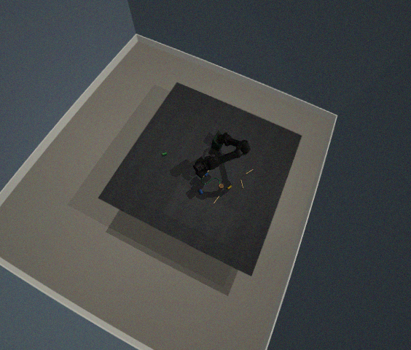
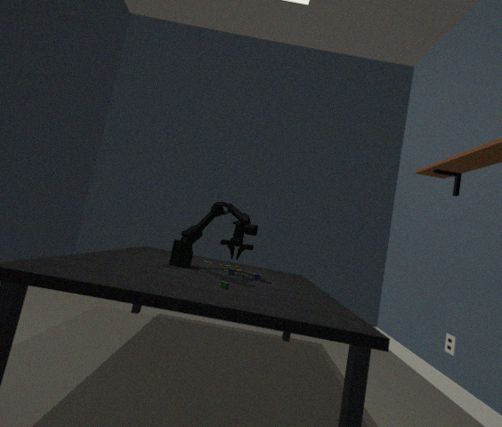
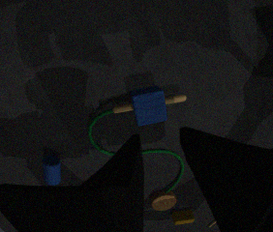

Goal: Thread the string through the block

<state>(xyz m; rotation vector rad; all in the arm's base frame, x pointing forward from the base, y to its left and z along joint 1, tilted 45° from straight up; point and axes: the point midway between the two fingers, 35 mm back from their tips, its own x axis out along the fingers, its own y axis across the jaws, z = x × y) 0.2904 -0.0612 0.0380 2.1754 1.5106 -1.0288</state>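
Now: gripper tip 70 mm above the blue block. Round my gripper tip: thin wooden stick 10 mm ahead, 70 mm below; then yellow piece 40 mm ahead, 220 mm to the left, 80 mm below; then round wooden button 50 mm ahead, 150 mm to the left, 80 mm below.
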